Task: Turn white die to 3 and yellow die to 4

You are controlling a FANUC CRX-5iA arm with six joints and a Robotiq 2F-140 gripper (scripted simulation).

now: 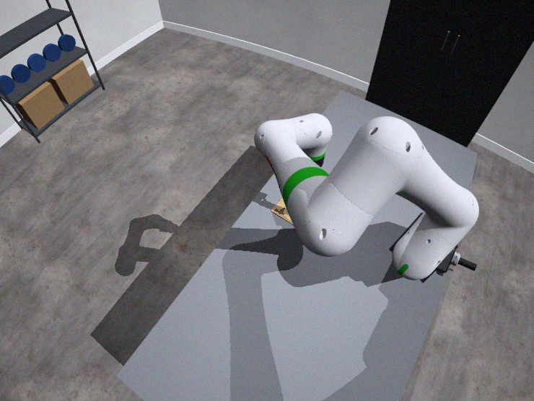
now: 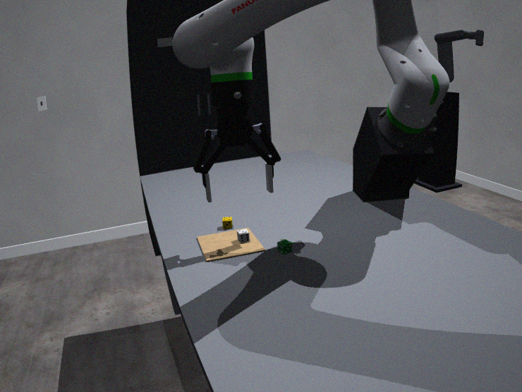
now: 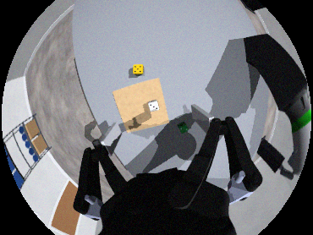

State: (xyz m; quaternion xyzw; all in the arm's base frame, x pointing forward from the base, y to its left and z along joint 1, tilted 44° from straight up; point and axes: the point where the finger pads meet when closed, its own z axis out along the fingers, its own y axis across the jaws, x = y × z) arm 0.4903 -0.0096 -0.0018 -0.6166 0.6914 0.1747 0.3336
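Now: hand 120 mm above the yellow die, 110 mm to the left of it and 20 mm short of it. Round my hand: white die (110 mm below); then tan mat (130 mm below, 40 mm ahead); then green die (120 mm below, 90 mm to the left, 70 mm behind).
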